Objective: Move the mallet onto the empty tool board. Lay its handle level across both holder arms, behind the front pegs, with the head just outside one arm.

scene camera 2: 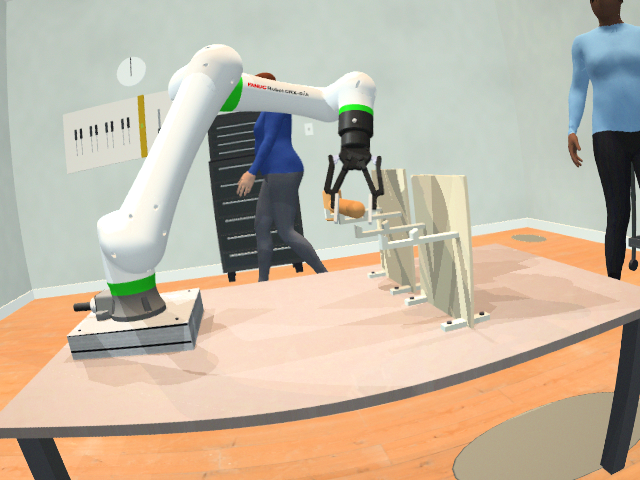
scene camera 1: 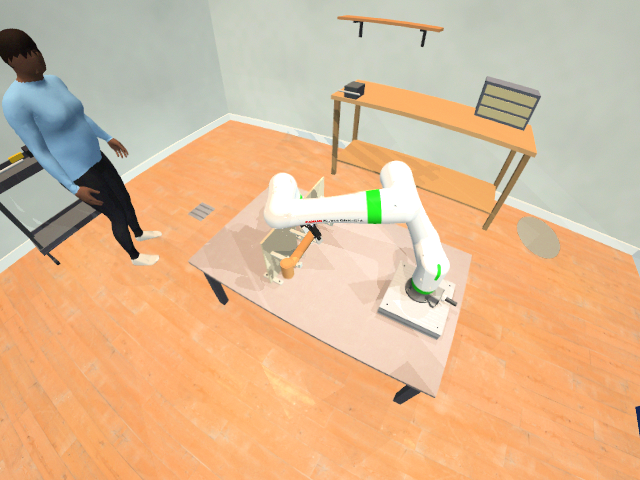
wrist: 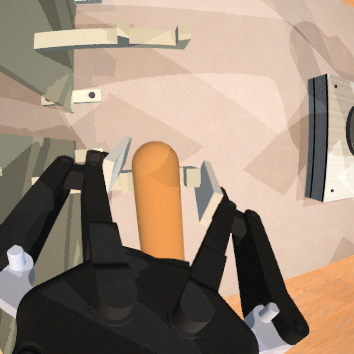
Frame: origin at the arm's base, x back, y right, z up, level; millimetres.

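Seen in the pictures: gripper, fingertip midpoint: [scene camera 2: 352, 223] [scene camera 1: 315, 238] [wrist: 163, 161]; arm's base, origin of the base link: [scene camera 2: 138, 312] [scene camera 1: 419, 289].
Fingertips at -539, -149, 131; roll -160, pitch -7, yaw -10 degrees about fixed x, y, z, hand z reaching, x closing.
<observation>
Pixels of each thing's middle, then the offset from my fingertips to it, as dx, dy, dz. Level surfaces: height alone.
- orange mallet, body centre: [wrist: 165, 281] [scene camera 2: 343, 207] [scene camera 1: 300, 250] +11, -120, +30
- empty tool board, body centre: [scene camera 2: 419, 249] [scene camera 1: 321, 213] -118, +200, -45
- table, its level: dz -194
The orange mallet [scene camera 1: 303, 248] [scene camera 2: 353, 208] [wrist: 160, 215] lies across the arms of one tool board [scene camera 1: 268, 254] [scene camera 2: 395, 180] [wrist: 20, 146]. Its head is at the near end in the scene camera 1 view. The rounded handle end sticks out past an arm. My gripper [scene camera 1: 314, 232] [scene camera 2: 354, 206] [wrist: 163, 161] points down over the handle, one finger on each side. It is part-way open, with gaps between both pads and the handle in the wrist view. The empty tool board [scene camera 1: 316, 187] [scene camera 2: 447, 206] [wrist: 35, 35] stands beside it, its pegged holder arms [scene camera 2: 423, 239] [wrist: 90, 40] bare.
Both boards stand on feet on the table [scene camera 1: 330, 310] [scene camera 2: 289, 351]. The robot's base plate [scene camera 1: 413, 320] [scene camera 2: 131, 338] [wrist: 317, 140] is at the other end. A person in light blue [scene camera 1: 56, 118] [scene camera 2: 615, 77] and one in dark blue [scene camera 2: 279, 144] stand beyond the table.
</observation>
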